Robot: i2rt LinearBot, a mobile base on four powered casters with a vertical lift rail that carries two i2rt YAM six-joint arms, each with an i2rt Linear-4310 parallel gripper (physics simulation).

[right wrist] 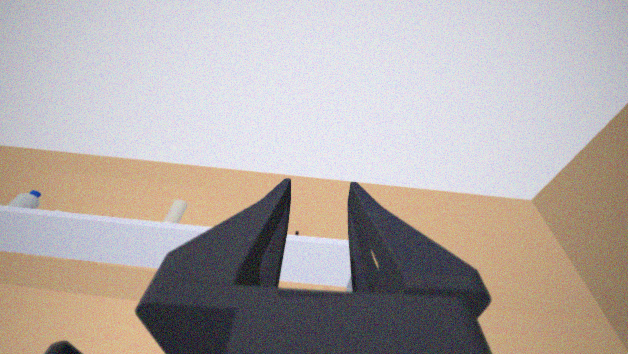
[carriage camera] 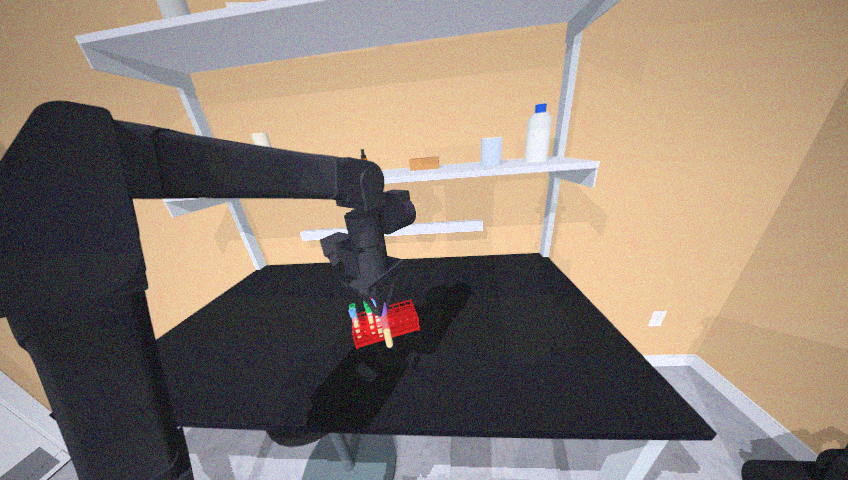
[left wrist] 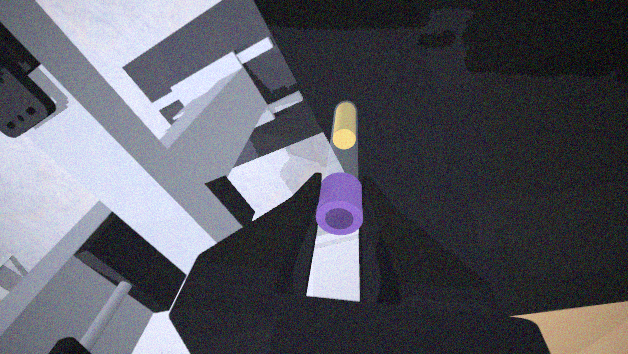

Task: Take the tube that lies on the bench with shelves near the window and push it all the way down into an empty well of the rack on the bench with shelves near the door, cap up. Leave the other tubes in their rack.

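Frame: origin at the left arm's base, x ahead, y left, z up, level; centimetres.
Seen in the pictures: left gripper, fingertip midpoint: [carriage camera: 381,312] [left wrist: 341,185]; right gripper, fingertip midpoint: [right wrist: 319,190].
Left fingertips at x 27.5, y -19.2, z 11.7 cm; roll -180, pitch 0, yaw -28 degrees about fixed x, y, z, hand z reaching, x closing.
Offsets run from my left fingertips to a thing's middle. "*": to the spot under its first point. Level surfaces: height alone.
A clear tube with a purple cap and yellow contents @(dy -0.3, dx -0.2, dz -3.6 cm) [carriage camera: 388,337] [left wrist: 344,122] is held by its cap in my left gripper [carriage camera: 381,310] [left wrist: 341,185], which is shut on it. The tube hangs cap up, slightly tilted. In the carriage view it overlaps the front of the red rack @(* dy -0.6, dx +20.4, dz -21.9 cm) [carriage camera: 408,321]; the rack does not show clearly in the left wrist view. Several tubes with green and blue caps @(* dy +14.2, dx +15.4, dz -12.8 cm) [carriage camera: 352,311] stand in the rack's left part, partly hidden behind my left gripper. My right gripper [right wrist: 319,190] stands a little open and empty, high up before the wall.
The rack stands on the black bench top @(dz -24.7 cm) [carriage camera: 505,368]. Behind it a shelf [carriage camera: 464,173] carries a white bottle with a blue cap @(* dy -46.6, dx +48.6, dz +28.8 cm) [carriage camera: 537,137], a pale blue cup @(* dy -31.3, dx +47.1, dz +25.7 cm) [carriage camera: 491,151] and an orange-brown box @(* dy -8.1, dx +53.6, dz +23.6 cm) [carriage camera: 424,162]. A higher shelf @(dz +64.8 cm) [carriage camera: 357,35] spans above. Grey uprights [carriage camera: 562,118] hold the shelves.
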